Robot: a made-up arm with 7 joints. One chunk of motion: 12 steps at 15 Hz.
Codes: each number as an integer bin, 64 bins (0 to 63) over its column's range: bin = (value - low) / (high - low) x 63, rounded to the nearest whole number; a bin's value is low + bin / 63 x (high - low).
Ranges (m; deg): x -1.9..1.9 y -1.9..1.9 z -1.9..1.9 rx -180..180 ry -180..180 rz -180..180
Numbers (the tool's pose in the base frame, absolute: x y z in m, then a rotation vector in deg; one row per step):
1: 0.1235 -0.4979 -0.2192 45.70 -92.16 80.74
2: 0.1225 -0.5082 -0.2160 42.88 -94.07 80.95
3: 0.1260 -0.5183 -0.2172 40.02 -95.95 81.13
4: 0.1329 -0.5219 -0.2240 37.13 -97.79 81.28
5: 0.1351 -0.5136 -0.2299 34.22 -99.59 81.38
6: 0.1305 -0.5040 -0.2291 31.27 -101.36 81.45
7: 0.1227 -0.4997 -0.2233 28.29 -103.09 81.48
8: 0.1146 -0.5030 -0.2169 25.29 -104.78 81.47
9: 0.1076 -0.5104 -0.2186 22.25 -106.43 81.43
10: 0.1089 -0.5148 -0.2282 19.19 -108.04 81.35
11: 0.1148 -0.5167 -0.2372 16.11 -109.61 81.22
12: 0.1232 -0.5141 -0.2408 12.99 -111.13 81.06
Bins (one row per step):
1: 34 23 28 39 15 46
2: 34 23 28 39 15 46
3: 34 23 28 39 15 46
4: 34 23 28 38 14 46
5: 34 23 28 37 14 46
6: 34 23 28 37 14 46
7: 34 23 28 36 13 46
8: 33 23 28 36 13 46
9: 33 23 28 35 13 46
10: 33 23 28 35 13 46
11: 33 23 28 34 12 46
12: 34 23 28 34 12 46

